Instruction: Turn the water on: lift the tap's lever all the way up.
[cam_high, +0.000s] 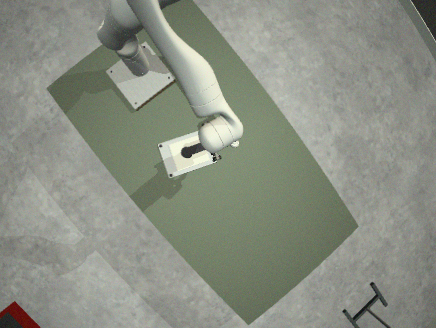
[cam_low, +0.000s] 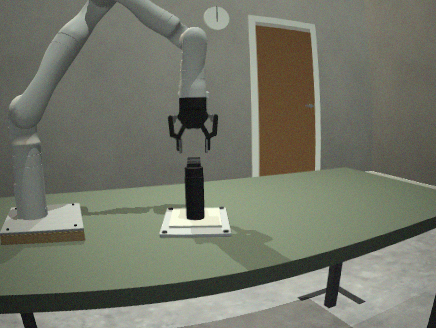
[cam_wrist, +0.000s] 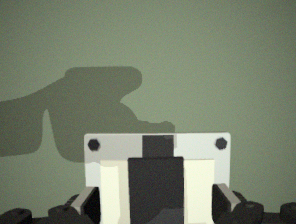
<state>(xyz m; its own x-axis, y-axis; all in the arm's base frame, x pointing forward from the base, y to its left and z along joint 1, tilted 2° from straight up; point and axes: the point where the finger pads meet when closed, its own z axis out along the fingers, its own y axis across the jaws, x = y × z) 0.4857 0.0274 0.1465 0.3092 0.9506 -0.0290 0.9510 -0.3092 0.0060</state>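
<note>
The lever lies 40 mm to the right of my hand, 30 mm below it and 10 mm behind it. The rest, counted from my hand: tap 90 mm below, 60 mm to the right, 20 mm behind.
</note>
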